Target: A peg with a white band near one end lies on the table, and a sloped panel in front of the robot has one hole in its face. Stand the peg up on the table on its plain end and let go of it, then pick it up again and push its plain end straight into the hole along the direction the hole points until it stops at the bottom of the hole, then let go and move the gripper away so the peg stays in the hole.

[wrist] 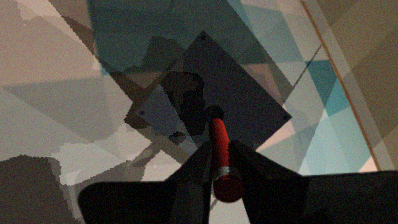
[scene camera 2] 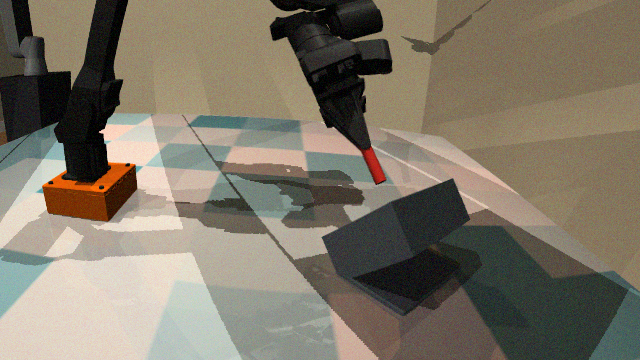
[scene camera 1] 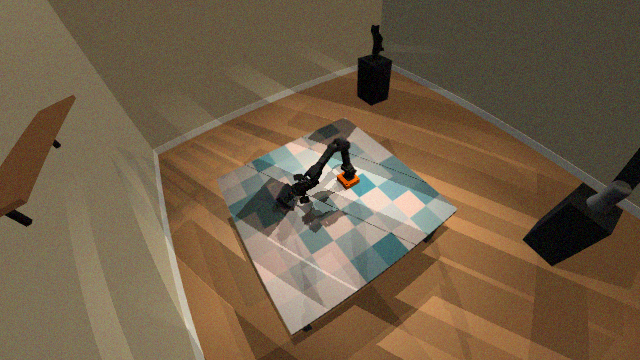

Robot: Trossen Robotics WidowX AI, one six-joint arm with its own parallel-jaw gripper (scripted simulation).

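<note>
A dark grey sloped panel (wrist: 205, 74) and a flat dark plate (scene camera 2: 402, 286) are present. A red peg is carried by the gripper (scene camera 2: 367, 150); same gripper (wrist: 220, 147).
</note>
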